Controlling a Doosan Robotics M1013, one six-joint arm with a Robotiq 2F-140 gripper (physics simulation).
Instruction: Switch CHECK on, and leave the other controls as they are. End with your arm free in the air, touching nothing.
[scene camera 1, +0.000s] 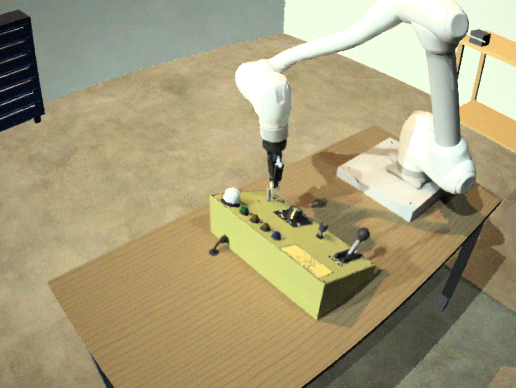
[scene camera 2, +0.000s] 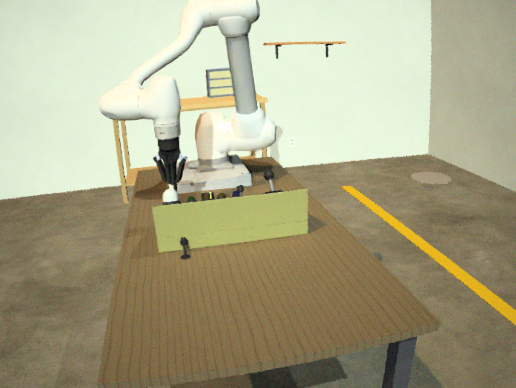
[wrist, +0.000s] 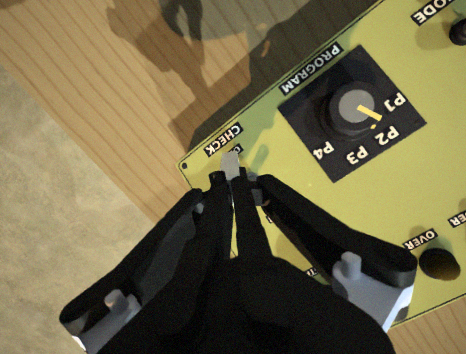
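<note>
The yellow-green control box stands on the table. The CHECK switch is a small grey lever near the box's far left corner and looks nearly upright in scene camera 1. In the wrist view the CHECK label shows, with a partly covered label under it; the fingers hide the lever. My gripper is shut and empty, pointing down. Its tips are low over the box, right beside the lever; whether they touch it is unclear. The white dome hides the lever in scene camera 2.
The white dome, PROGRAM knob, small MODE lever, big ball-topped lever and several buttons are on the box. A small black lever sticks out in front.
</note>
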